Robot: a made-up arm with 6 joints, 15 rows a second.
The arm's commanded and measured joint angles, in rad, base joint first. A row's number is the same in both.
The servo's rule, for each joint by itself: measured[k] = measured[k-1] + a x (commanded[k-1-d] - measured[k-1]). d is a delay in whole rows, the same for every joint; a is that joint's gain. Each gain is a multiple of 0.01, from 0.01 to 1. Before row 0 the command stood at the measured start. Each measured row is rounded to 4 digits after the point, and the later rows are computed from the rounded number. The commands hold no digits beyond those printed.
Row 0, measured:
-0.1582 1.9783 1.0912 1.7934 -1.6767 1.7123
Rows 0 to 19, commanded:
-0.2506 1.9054 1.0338 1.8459 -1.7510 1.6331
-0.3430 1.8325 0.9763 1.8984 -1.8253 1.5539
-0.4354 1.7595 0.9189 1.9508 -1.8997 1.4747
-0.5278 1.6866 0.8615 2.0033 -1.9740 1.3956
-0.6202 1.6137 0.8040 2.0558 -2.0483 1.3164
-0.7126 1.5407 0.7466 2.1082 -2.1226 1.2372
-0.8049 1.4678 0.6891 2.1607 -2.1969 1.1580
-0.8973 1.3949 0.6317 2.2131 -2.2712 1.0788
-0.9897 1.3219 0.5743 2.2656 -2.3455 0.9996
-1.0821 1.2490 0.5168 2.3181 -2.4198 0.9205
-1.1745 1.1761 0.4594 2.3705 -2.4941 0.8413
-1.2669 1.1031 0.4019 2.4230 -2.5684 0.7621
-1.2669 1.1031 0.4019 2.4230 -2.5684 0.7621
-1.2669 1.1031 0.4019 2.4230 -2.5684 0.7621
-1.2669 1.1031 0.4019 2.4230 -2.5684 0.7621
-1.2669 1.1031 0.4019 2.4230 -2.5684 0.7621
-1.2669 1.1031 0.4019 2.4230 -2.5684 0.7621
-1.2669 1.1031 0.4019 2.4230 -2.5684 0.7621
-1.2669 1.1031 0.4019 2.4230 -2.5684 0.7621
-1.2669 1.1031 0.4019 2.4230 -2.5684 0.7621
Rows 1 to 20, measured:
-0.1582 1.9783 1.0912 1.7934 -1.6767 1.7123
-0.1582 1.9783 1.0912 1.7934 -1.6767 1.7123
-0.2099 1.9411 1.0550 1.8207 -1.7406 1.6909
-0.2844 1.8857 1.0054 1.8611 -1.8134 1.6539
-0.3690 1.8213 0.9509 1.9077 -1.8876 1.6055
-0.4579 1.7526 0.8946 1.9574 -1.9619 1.5488
-0.5488 1.6818 0.8375 2.0086 -2.0362 1.4861
-0.6405 1.6098 0.7802 2.0604 -2.1105 1.4189
-0.7326 1.5374 0.7228 2.1126 -2.1848 1.3485
-0.8248 1.4647 0.6654 2.1649 -2.2591 1.2757
-0.9171 1.3919 0.6080 2.2173 -2.3334 1.2012
-1.0095 1.3190 0.5505 2.2697 -2.4077 1.1254
-1.1019 1.2461 0.4931 2.3221 -2.4820 1.0487
-1.1943 1.1732 0.4356 2.3746 -2.5563 0.9713
-1.2350 1.1374 0.4144 2.3998 -2.5667 0.9148
-1.2529 1.1199 0.4065 2.4119 -2.5682 0.8736
-1.2607 1.1113 0.4036 2.4177 -2.5684 0.8435
-1.2642 1.1071 0.4025 2.4205 -2.5684 0.8215
-1.2657 1.1051 0.4021 2.4218 -2.5684 0.8055
-1.2664 1.1041 0.4020 2.4224 -2.5684 0.7938
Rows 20 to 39, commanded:
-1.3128 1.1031 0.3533 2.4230 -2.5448 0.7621
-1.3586 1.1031 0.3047 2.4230 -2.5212 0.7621
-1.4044 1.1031 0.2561 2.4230 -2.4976 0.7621
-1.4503 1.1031 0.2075 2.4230 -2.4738 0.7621
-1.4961 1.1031 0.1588 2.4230 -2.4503 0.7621
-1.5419 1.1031 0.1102 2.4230 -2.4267 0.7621
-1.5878 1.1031 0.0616 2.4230 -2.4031 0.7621
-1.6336 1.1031 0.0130 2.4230 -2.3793 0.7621
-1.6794 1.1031 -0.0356 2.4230 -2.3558 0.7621
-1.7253 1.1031 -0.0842 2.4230 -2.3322 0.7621
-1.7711 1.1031 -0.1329 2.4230 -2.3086 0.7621
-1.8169 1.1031 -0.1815 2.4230 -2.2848 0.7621
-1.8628 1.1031 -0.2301 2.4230 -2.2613 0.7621
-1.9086 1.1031 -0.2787 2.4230 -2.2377 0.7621
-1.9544 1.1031 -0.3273 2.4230 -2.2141 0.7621
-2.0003 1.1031 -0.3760 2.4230 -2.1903 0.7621
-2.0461 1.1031 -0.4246 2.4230 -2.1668 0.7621
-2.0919 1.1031 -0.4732 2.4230 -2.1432 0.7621
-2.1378 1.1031 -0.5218 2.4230 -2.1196 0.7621
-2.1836 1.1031 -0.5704 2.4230 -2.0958 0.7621
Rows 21 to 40, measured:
-1.2667 1.1036 0.4019 2.4227 -2.5684 0.7852
-1.2668 1.1033 0.4019 2.4229 -2.5684 0.7790
-1.2926 1.1032 0.3713 2.4230 -2.5481 0.7744
-1.3296 1.1031 0.3293 2.4230 -2.5250 0.7711
-1.3715 1.1031 0.2832 2.4230 -2.5014 0.7687
-1.4156 1.1031 0.2355 2.4230 -2.4777 0.7669
-1.4607 1.1031 0.1872 2.4230 -2.4541 0.7656
-1.5062 1.1031 0.1387 2.4230 -2.4305 0.7647
-1.5519 1.1031 0.0901 2.4230 -2.4069 0.7640
-1.5977 1.1031 0.0415 2.4230 -2.3832 0.7635
-1.6435 1.1031 -0.0071 2.4230 -2.3596 0.7631
-1.6893 1.1031 -0.0557 2.4230 -2.3360 0.7628
-1.7351 1.1031 -0.1043 2.4230 -2.3124 0.7626
-1.7809 1.1031 -0.1529 2.4230 -2.2887 0.7625
-1.8268 1.1031 -0.2015 2.4230 -2.2651 0.7624
-1.8726 1.1031 -0.2501 2.4230 -2.2415 0.7623
-1.9184 1.1031 -0.2987 2.4230 -2.2179 0.7622
-1.9643 1.1031 -0.3474 2.4230 -2.1942 0.7622
-2.0101 1.1031 -0.3960 2.4230 -2.1706 0.7622
-2.0559 1.1031 -0.4446 2.4230 -2.1470 0.7622

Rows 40 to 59, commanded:
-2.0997 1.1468 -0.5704 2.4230 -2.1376 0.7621
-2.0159 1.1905 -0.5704 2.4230 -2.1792 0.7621
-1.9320 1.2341 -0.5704 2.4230 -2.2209 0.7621
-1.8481 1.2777 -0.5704 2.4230 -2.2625 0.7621
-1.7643 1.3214 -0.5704 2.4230 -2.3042 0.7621
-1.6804 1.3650 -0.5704 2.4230 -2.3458 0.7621
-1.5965 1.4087 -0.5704 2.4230 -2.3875 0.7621
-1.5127 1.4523 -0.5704 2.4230 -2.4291 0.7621
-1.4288 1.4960 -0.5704 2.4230 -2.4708 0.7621
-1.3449 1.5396 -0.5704 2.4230 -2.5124 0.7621
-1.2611 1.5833 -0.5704 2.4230 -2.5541 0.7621
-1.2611 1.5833 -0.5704 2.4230 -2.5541 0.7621
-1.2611 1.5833 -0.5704 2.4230 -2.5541 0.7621
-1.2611 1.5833 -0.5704 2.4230 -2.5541 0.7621
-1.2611 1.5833 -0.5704 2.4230 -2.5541 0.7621
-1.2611 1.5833 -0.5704 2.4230 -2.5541 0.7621
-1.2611 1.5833 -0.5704 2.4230 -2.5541 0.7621
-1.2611 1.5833 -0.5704 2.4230 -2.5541 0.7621
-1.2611 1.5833 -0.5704 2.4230 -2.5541 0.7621
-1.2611 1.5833 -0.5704 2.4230 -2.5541 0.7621
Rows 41 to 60, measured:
-2.1018 1.1031 -0.4932 2.4230 -2.1234 0.7622
-2.1476 1.1031 -0.5418 2.4230 -2.0997 0.7622
-2.1208 1.1254 -0.5598 2.4230 -2.1323 0.7622
-2.0621 1.1586 -0.5665 2.4230 -2.1726 0.7622
-1.9892 1.1971 -0.5690 2.4230 -2.2141 0.7622
-1.9102 1.2382 -0.5699 2.4230 -2.2557 0.7622
-1.8285 1.2806 -0.5702 2.4230 -2.2974 0.7622
-1.7456 1.3236 -0.5703 2.4230 -2.3390 0.7622
-1.6621 1.3670 -0.5704 2.4230 -2.3807 0.7622
-1.5784 1.4105 -0.5704 2.4230 -2.4223 0.7622
-1.4946 1.4541 -0.5704 2.4230 -2.4640 0.7622
-1.4108 1.4977 -0.5704 2.4230 -2.5056 0.7622
-1.3270 1.5414 -0.5704 2.4230 -2.5473 0.7622
-1.2901 1.5628 -0.5704 2.4230 -2.5531 0.7622
-1.2739 1.5733 -0.5704 2.4230 -2.5540 0.7622
-1.2667 1.5784 -0.5704 2.4230 -2.5541 0.7622
-1.2636 1.5809 -0.5704 2.4230 -2.5541 0.7622
-1.2622 1.5821 -0.5704 2.4230 -2.5541 0.7622
-1.2616 1.5827 -0.5704 2.4230 -2.5541 0.7622
-1.2613 1.5830 -0.5704 2.4230 -2.5541 0.7622

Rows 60 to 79, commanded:
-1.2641 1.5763 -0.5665 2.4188 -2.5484 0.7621
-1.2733 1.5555 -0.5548 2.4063 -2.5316 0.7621
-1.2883 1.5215 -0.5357 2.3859 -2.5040 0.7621
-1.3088 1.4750 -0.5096 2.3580 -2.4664 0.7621
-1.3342 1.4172 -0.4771 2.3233 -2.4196 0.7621
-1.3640 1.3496 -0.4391 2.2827 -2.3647 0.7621
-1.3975 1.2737 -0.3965 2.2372 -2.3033 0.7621
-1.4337 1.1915 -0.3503 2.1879 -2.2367 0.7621
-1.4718 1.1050 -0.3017 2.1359 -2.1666 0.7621
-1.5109 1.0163 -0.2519 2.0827 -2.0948 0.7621
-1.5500 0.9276 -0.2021 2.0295 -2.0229 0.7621
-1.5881 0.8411 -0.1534 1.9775 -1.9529 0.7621
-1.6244 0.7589 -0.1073 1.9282 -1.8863 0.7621
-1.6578 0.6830 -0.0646 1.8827 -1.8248 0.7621
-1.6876 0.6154 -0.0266 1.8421 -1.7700 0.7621
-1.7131 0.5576 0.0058 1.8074 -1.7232 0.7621
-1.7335 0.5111 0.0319 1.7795 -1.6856 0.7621
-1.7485 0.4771 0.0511 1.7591 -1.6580 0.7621
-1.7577 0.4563 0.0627 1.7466 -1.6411 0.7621
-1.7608 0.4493 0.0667 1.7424 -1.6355 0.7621
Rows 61 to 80, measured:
-1.2612 1.5832 -0.5704 2.4230 -2.5541 0.7622
-1.2611 1.5833 -0.5704 2.4230 -2.5541 0.7622
-1.2628 1.5797 -0.5679 2.4208 -2.5492 0.7622
-1.2687 1.5674 -0.5596 2.4133 -2.5341 0.7622
-1.2797 1.5440 -0.5445 2.3991 -2.5082 0.7622
-1.2960 1.5088 -0.5225 2.3777 -2.4723 0.7622
-1.3174 1.4621 -0.4939 2.3494 -2.4270 0.7622
-1.3435 1.4047 -0.4594 2.3147 -2.3734 0.7622
-1.3737 1.3379 -0.4198 2.2744 -2.3131 0.7622
-1.4073 1.2632 -0.3760 2.2294 -2.2474 0.7622
-1.4434 1.1825 -0.3292 2.1808 -2.1779 0.7622
-1.4812 1.0977 -0.2805 2.1298 -2.1064 0.7622
-1.5197 1.0109 -0.2311 2.0776 -2.0346 0.7622
-1.5580 0.9243 -0.1821 2.0255 -1.9643 0.7622
-1.5952 0.8399 -0.1350 1.9749 -1.8972 0.7622
-1.6303 0.7599 -0.0906 1.9270 -1.8349 0.7622
-1.6624 0.6862 -0.0503 1.8829 -1.7791 0.7622
-1.6908 0.6206 -0.0150 1.8436 -1.7310 0.7622
-1.7147 0.5648 0.0145 1.8103 -1.6920 0.7622
-1.7336 0.5201 0.0376 1.7837 -1.6628 0.7622

